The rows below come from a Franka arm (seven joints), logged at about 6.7 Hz.
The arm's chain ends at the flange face. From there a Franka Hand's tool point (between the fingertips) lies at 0.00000 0.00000 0.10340 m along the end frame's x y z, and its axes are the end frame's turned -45 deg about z.
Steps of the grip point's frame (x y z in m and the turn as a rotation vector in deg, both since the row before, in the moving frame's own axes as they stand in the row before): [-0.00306, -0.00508, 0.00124, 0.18, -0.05, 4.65]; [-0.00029, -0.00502, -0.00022, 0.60, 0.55, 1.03]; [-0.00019, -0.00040, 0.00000, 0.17, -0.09, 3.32]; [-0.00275, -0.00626, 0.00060, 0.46, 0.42, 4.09]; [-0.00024, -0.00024, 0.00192, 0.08, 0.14, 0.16]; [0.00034, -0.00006, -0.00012, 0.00, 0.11, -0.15]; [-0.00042, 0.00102, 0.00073, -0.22, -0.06, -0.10]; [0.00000, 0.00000, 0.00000, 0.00, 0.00, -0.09]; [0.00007, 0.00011, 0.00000, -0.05, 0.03, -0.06]
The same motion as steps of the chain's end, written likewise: [-0.00547, -0.00125, 0.00124, 0.09, -0.16, 4.65]; [-0.00370, -0.00188, -0.00021, 0.81, -0.04, 1.03]; [-0.00009, -0.00004, 0.00000, 0.06, -0.18, 3.32]; [-0.00636, -0.00136, 0.00061, 0.62, -0.03, 4.09]; [-0.00042, 0.00028, 0.00192, 0.16, 0.04, 0.16]; [0.00006, -0.00014, -0.00012, 0.08, 0.08, -0.15]; [0.00022, 0.00066, 0.00073, -0.20, 0.11, -0.10]; [0.00000, 0.00000, 0.00000, 0.00, 0.00, -0.09]; [0.00003, 0.00000, 0.00000, -0.01, 0.06, -0.06]
